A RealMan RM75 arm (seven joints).
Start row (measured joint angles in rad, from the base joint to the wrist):
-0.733 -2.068 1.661 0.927 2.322 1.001 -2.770
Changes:
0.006 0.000 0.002 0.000 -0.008 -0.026 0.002
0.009 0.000 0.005 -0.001 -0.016 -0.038 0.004
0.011 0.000 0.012 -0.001 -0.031 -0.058 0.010
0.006 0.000 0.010 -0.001 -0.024 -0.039 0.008
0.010 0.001 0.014 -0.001 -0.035 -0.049 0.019
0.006 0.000 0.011 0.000 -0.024 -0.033 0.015
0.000 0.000 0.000 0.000 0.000 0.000 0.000
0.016 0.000 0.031 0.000 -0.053 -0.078 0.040
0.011 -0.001 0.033 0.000 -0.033 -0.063 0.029
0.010 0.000 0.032 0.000 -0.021 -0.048 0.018
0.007 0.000 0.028 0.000 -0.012 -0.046 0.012
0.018 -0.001 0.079 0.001 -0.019 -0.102 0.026
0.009 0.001 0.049 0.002 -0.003 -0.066 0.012
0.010 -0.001 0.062 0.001 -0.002 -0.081 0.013
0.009 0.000 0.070 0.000 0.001 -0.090 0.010
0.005 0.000 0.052 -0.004 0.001 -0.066 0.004
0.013 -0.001 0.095 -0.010 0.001 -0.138 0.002
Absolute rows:
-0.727 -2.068 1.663 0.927 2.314 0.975 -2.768
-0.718 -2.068 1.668 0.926 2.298 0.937 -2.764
-0.707 -2.068 1.680 0.925 2.267 0.879 -2.754
-0.701 -2.068 1.690 0.924 2.243 0.840 -2.746
-0.691 -2.067 1.704 0.923 2.208 0.791 -2.727
-0.685 -2.067 1.715 0.923 2.184 0.758 -2.712
-0.685 -2.067 1.715 0.923 2.184 0.758 -2.712
-0.669 -2.067 1.746 0.923 2.131 0.680 -2.672
-0.658 -2.068 1.779 0.923 2.098 0.617 -2.643
-0.648 -2.068 1.811 0.923 2.077 0.569 -2.625
-0.641 -2.068 1.839 0.923 2.065 0.523 -2.613
-0.623 -2.069 1.918 0.924 2.046 0.421 -2.587
-0.614 -2.068 1.967 0.926 2.043 0.355 -2.575
-0.604 -2.069 2.029 0.927 2.041 0.274 -2.562
-0.595 -2.069 2.099 0.927 2.042 0.184 -2.552
-0.590 -2.069 2.151 0.923 2.043 0.118 -2.548
-0.577 -2.070 2.246 0.913 2.044 -0.020 -2.546

